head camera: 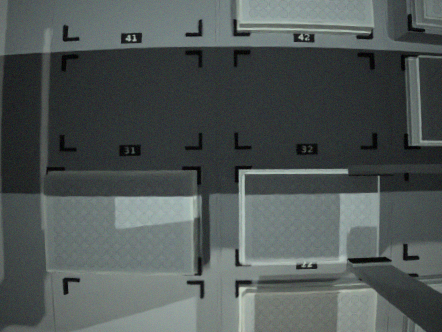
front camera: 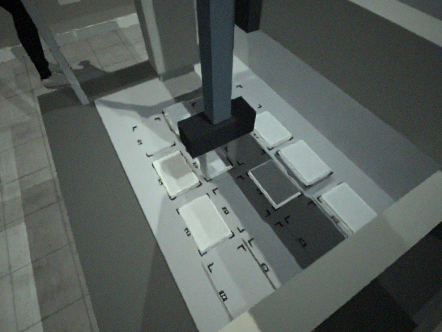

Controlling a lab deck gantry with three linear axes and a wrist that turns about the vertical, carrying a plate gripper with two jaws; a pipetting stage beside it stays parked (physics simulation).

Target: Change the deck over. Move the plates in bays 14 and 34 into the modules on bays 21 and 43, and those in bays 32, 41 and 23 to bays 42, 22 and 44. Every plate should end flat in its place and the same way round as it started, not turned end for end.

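Note:
My gripper is down at bay 22, its jaws against the long sides of a pale plate, towards its right end in the head view. The plate lies flat in the bay's corner marks. Another plate sits higher, on bay 21's module, partly hidden by the gripper body in front. Plates lie at bay 42, on bay 43's module and at bay 44. Bays 41 and 32 hold no plate.
More plates lie at bay 33, bay 12 and bay 13, close around the gripper. A pale column stands behind the deck. A broad beam crosses the front view's near edge.

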